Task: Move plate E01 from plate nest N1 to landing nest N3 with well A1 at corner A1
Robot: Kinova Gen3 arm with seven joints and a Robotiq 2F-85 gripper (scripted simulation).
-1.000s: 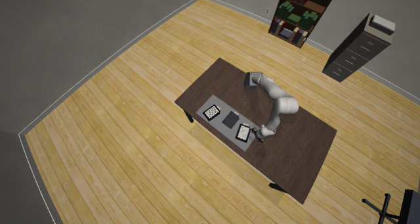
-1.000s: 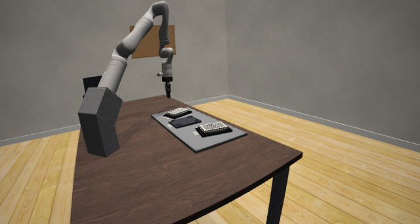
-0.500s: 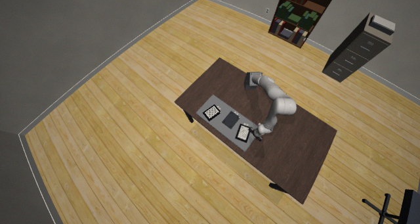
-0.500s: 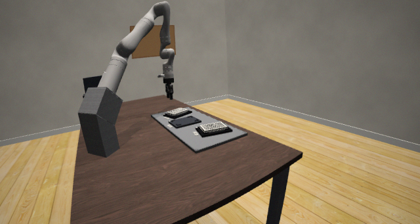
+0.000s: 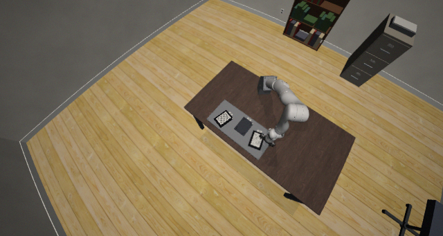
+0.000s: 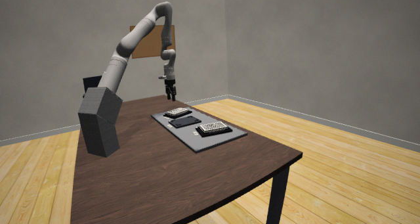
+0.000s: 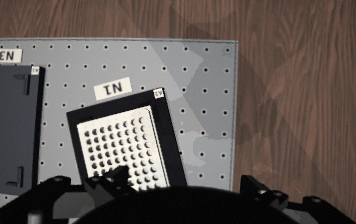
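Right now my hand is 70 mm above the plate, 60 mm to the left of it and 30 mm short of it. From my hand the other things lie so: plate nest N1: 90 mm below, 60 mm to the right, 30 mm ahead; then N1 label: 110 mm to the right, 90 mm below, 60 mm behind; then A1 mark: 210 mm to the right, 80 mm below, 50 mm behind.
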